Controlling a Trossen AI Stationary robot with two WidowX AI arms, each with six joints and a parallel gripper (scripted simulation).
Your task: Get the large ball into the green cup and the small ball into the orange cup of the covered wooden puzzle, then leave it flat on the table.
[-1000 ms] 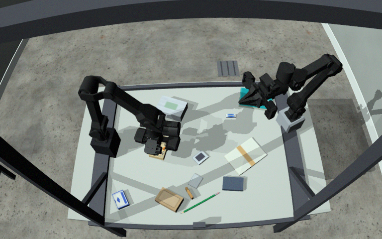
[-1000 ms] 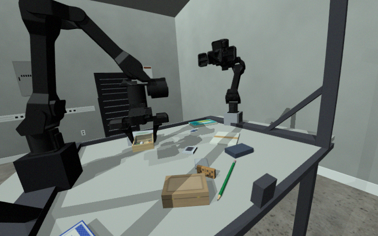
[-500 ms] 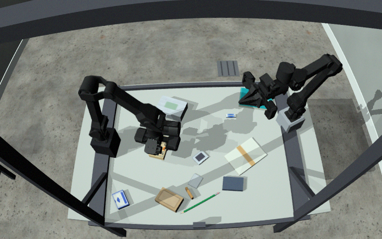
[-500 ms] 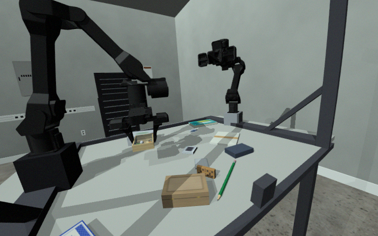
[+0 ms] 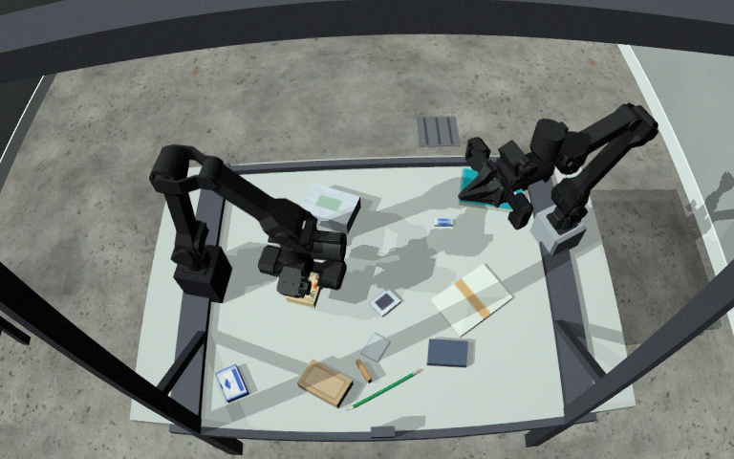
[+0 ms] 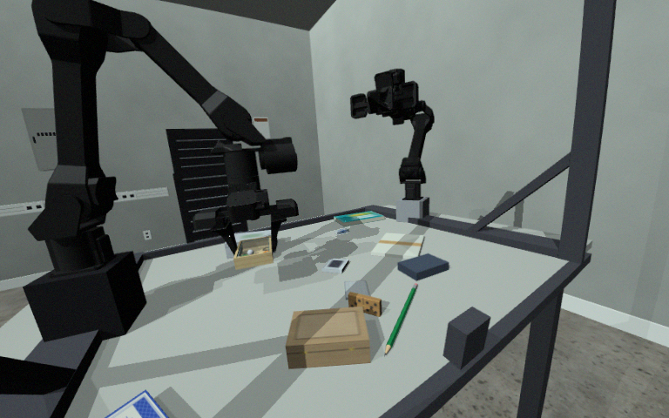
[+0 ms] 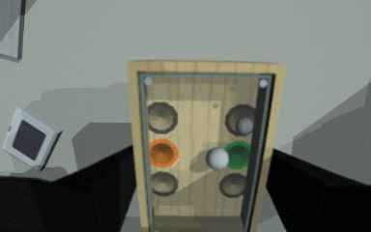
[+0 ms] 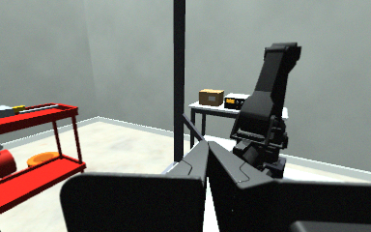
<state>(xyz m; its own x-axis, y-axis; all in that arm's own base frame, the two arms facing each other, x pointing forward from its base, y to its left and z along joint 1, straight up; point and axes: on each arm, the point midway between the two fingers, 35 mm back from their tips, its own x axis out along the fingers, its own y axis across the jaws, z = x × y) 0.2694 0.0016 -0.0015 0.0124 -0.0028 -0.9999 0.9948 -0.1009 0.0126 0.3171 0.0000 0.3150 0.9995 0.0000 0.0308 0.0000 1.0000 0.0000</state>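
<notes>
Right now my left hand is 30 mm above the covered wooden puzzle. Also, from my left hand: dark blue block (300 mm to the right, 190 mm behind, 100 mm below); then grey square tile (170 mm to the right, 110 mm below, 40 mm behind); then white box (240 mm ahead, 90 mm below, 70 mm to the right).
</notes>
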